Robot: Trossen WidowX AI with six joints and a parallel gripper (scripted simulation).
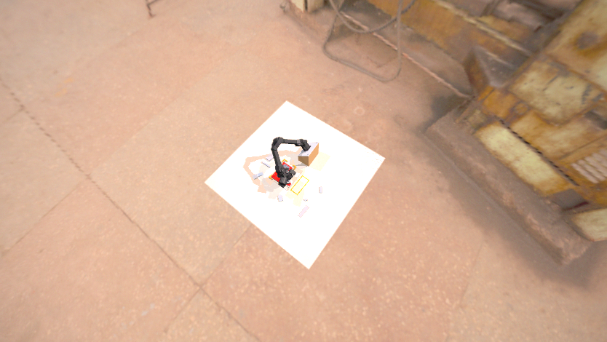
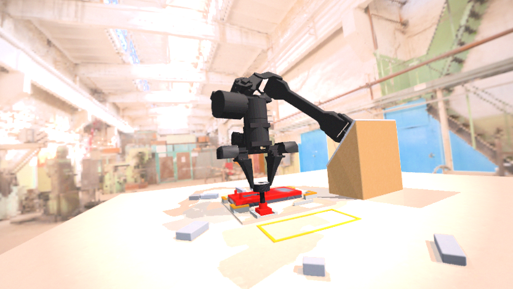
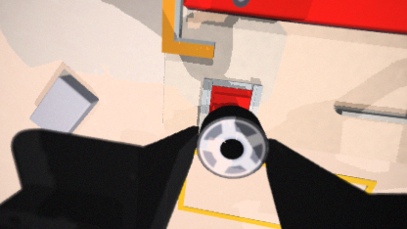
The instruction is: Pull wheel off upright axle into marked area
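My gripper tip is 3 cm above the upright axle. The rest, counted from my gripper tip: wheel: right at my gripper tip.
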